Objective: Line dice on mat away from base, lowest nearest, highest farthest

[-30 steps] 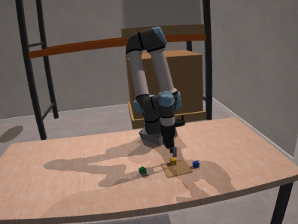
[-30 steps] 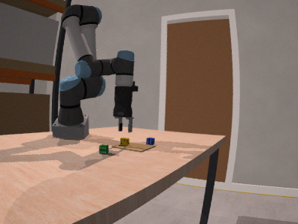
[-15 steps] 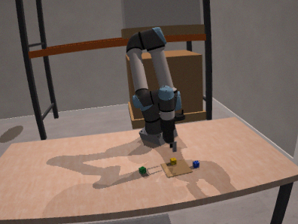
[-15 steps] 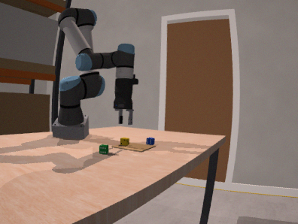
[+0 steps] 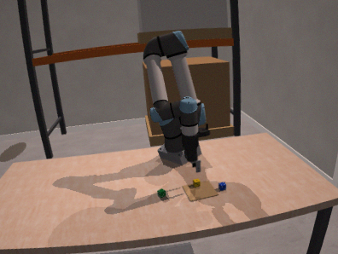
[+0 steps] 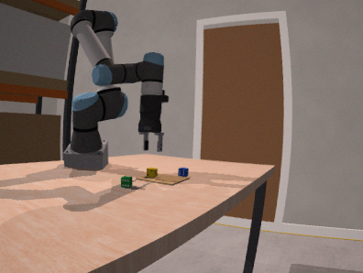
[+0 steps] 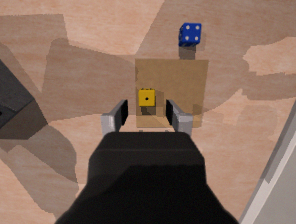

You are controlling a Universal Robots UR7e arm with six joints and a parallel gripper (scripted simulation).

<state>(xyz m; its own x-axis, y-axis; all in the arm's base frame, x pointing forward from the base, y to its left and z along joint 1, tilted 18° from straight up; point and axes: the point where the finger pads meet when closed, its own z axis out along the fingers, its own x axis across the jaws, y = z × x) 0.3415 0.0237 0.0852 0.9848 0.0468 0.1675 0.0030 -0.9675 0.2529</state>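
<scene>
Right now the green die is 180 mm to the right of my hand, 100 mm below it and 20 mm ahead of it. From my hand the other things lie so: tan mat: 110 mm below, 50 mm ahead; then blue die: 110 mm to the left, 100 mm below, 70 mm ahead; then yellow die: 90 mm below.
</scene>
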